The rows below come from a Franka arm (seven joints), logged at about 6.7 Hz.
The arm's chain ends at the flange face. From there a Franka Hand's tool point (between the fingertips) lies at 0.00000 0.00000 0.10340 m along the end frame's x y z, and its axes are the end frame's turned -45 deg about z.
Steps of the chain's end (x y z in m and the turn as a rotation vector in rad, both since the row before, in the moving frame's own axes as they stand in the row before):
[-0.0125, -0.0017, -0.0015, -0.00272, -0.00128, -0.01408]
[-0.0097, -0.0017, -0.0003, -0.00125, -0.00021, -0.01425]
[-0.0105, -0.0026, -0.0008, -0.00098, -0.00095, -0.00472]
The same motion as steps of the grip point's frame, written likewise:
[-0.0079, -0.0099, -0.0015, -0.00102, -0.00283, -0.01408]
[-0.0058, -0.0080, -0.0003, -0.00074, -0.00103, -0.01425]
[-0.0057, -0.0093, -0.0008, -0.00002, -0.00136, -0.00472]

